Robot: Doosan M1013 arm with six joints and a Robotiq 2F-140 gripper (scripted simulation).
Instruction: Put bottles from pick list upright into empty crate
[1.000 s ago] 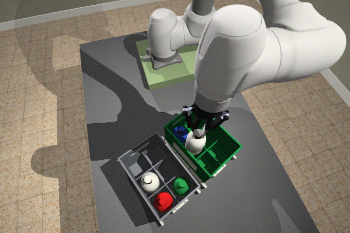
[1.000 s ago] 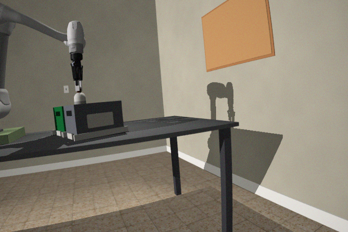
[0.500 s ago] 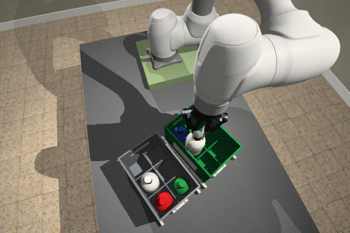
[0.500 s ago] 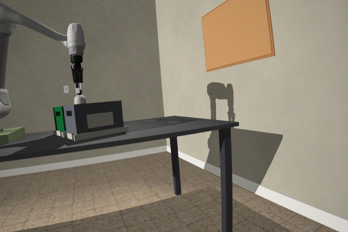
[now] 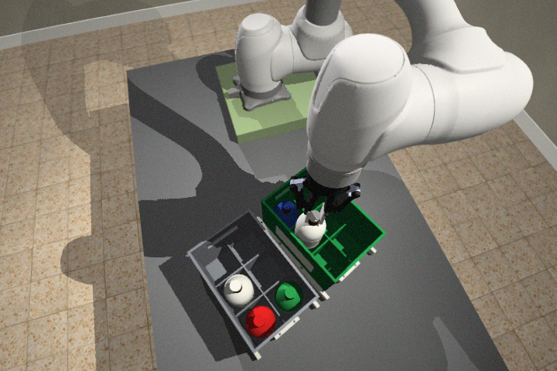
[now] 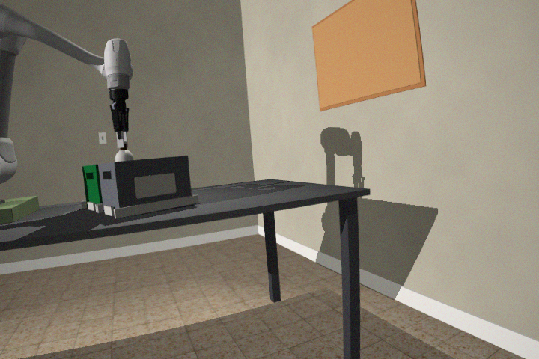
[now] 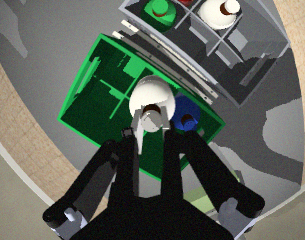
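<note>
Right now my hand is 18 cm above the green crate, 4 cm to the right of it and 1 cm past it. From my hand the other things lie so: blue bottle (18 cm below, 8 cm behind, 3 cm to the right); then green bottle (18 cm below, 13 cm ahead, 11 cm to the right); then grey crate (18 cm to the right, 18 cm below, 6 cm ahead).
</note>
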